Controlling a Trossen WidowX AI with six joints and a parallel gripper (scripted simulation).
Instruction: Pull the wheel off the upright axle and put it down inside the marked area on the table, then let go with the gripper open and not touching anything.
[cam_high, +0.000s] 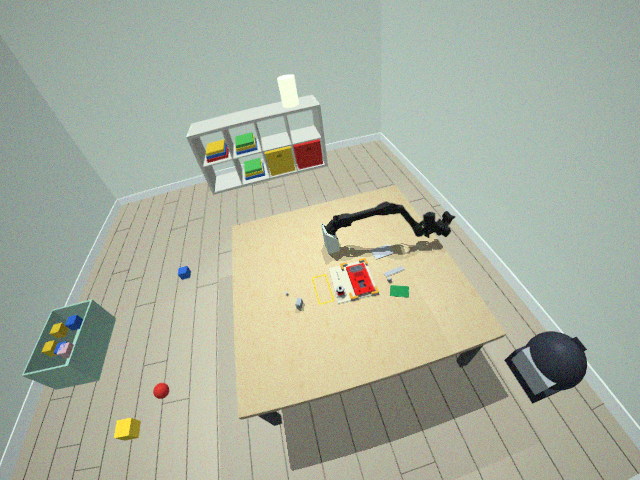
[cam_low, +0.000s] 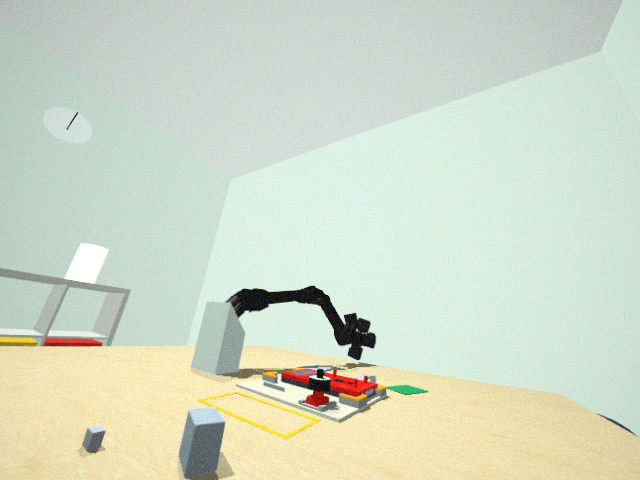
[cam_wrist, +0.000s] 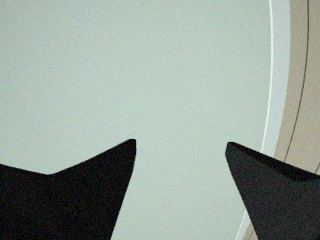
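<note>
The black wheel is 12 cm ahead of my gripper tip, 83 cm to the right of it and 6 cm below it. Round my gripper tip: green tile (25 cm ahead, 53 cm to the right, 10 cm below); black upright axle (12 cm ahead, 83 cm to the right, 6 cm below); grey bar (12 cm ahead, 49 cm to the right, 9 cm below).
</note>
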